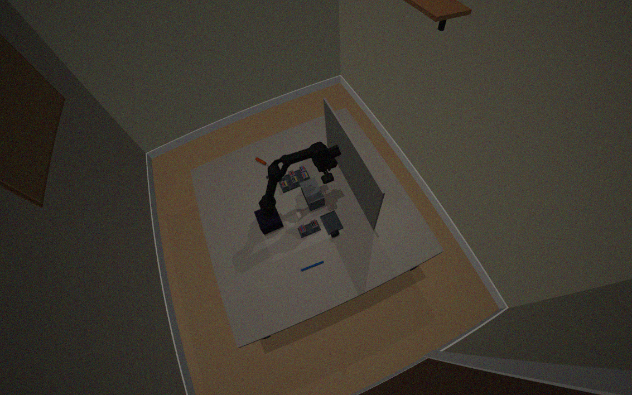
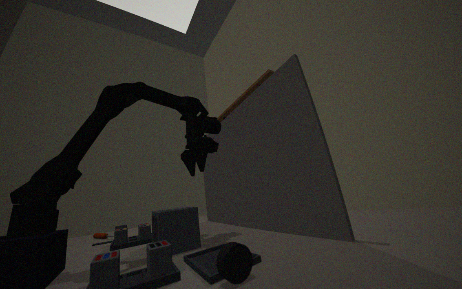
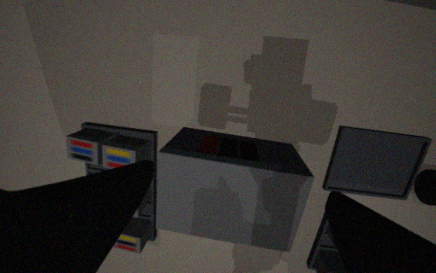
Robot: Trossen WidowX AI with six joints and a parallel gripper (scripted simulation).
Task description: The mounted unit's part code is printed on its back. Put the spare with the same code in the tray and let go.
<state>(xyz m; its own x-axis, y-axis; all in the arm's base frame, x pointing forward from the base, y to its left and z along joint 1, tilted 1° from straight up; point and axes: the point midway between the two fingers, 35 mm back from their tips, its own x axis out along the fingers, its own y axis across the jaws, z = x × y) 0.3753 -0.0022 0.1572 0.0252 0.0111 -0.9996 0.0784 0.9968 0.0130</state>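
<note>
The rack is 20 cm behind my gripper tip, 19 cm below it and 18 cm to the right of it. From my gripper tip the other things lie so: tall grey panel: 17 cm ahead, 3 cm above, 1 cm to the right; grey tray: 20 cm to the right, 20 cm below, 6 cm behind; grey mounted unit: 15 cm below, 8 cm behind, 1 cm to the left.
</note>
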